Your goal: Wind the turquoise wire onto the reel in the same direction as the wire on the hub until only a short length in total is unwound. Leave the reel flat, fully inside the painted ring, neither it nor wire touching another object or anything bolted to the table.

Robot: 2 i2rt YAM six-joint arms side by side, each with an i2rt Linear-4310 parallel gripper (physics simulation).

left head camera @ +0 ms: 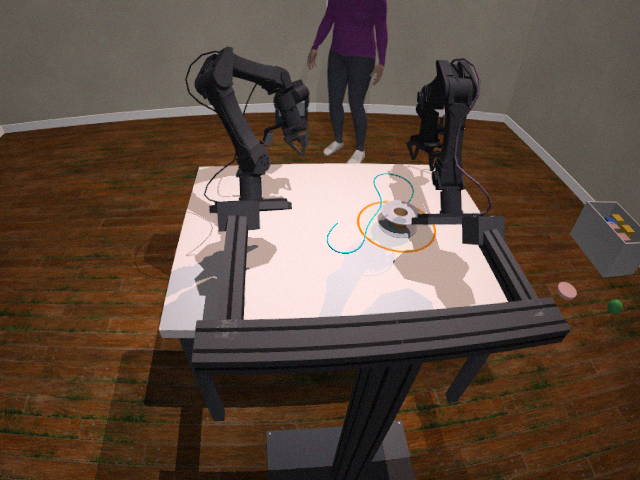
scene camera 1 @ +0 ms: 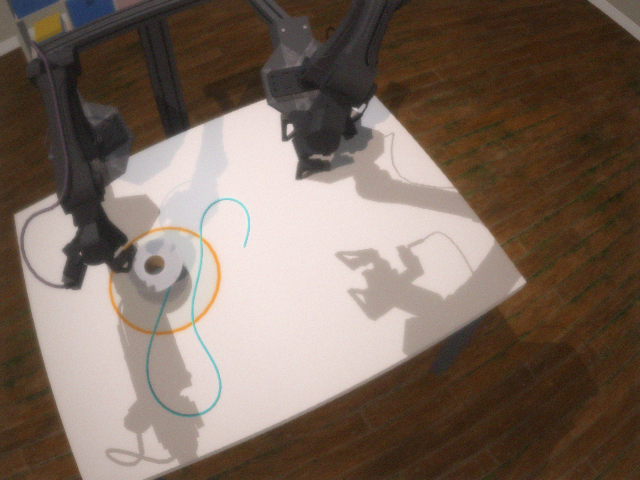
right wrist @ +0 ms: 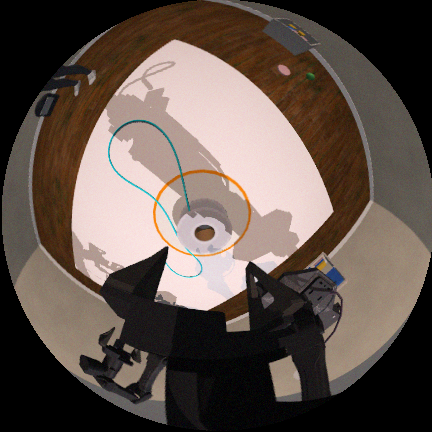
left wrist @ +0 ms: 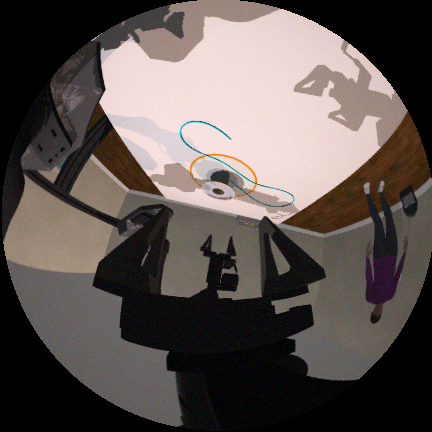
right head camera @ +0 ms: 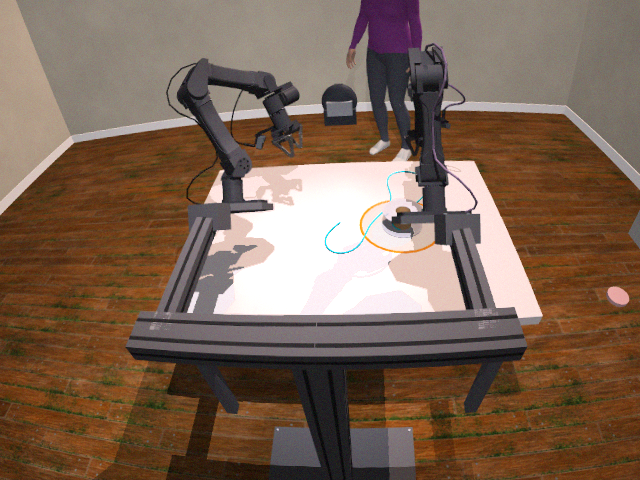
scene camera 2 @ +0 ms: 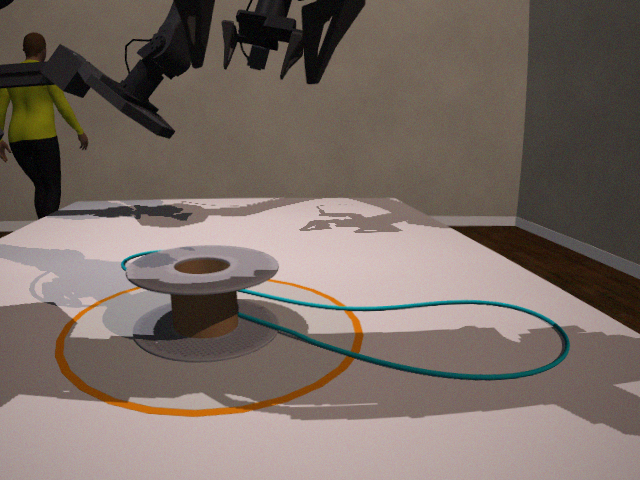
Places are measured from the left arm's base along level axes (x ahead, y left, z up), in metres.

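Pixels of known places: left gripper, fingertip midpoint: (left head camera: 304, 151) (scene camera 1: 291, 159) (left wrist: 216, 214) (right head camera: 296, 152) (scene camera 2: 252, 72); right gripper, fingertip midpoint: (left head camera: 422, 165) (scene camera 1: 114, 257) (right wrist: 209, 258) (left wrist: 220, 235) (scene camera 2: 258, 75); left arm's base at its link origin: (scene camera 1: 307, 78) (scene camera 2: 130, 97); right arm's base at its link origin: (left head camera: 451, 216) (scene camera 1: 89, 146).
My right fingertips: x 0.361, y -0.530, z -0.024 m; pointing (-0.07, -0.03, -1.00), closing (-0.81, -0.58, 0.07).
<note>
For each thing: its top centre in the pictures, then the offset to it from my right fingertips. "pt": a spot on its surface instead.
- grey reel at its top centre: (scene camera 2: 202, 264) (scene camera 1: 154, 264) (right wrist: 204, 233) (right head camera: 403, 210) (left head camera: 400, 211) (left wrist: 217, 191) dx -0.064, dy +0.056, dz -0.169 m
- dark bracket at a spot on its surface: (left head camera: 436, 219) pt dx -0.407, dy +0.024, dz +0.068 m
- dark frame beam at a spot on its surface: (right head camera: 325, 333) pt dx -0.804, dy +0.138, dz +0.108 m
The grey reel (left head camera: 387, 212) (right head camera: 391, 208) (scene camera 1: 173, 258) (scene camera 2: 149, 271) (left wrist: 229, 190) (right wrist: 190, 232) with a brown hub lies flat inside the orange ring (left head camera: 358, 223) (right head camera: 361, 224) (scene camera 1: 219, 276) (scene camera 2: 193, 413) (right wrist: 154, 212). The turquoise wire (left head camera: 345, 253) (scene camera 1: 220, 384) (scene camera 2: 465, 301) (right wrist: 109, 150) leaves the hub, loops beyond the ring, crosses back over it and ends in a hook on the table. The far side of the hub is hidden. My left gripper (left wrist: 216, 214) is open and empty, high and away from the reel. My right gripper (right wrist: 209, 258) is open and empty, high above the reel's side of the table.
A dark bracket (left head camera: 436, 219) at my right arm's base stands beside the reel and partly covers it in the right head camera. A dark frame beam (left head camera: 377, 335) (right head camera: 325, 333) runs along the near table edge. A person (left head camera: 356, 31) stands beyond the table.
</note>
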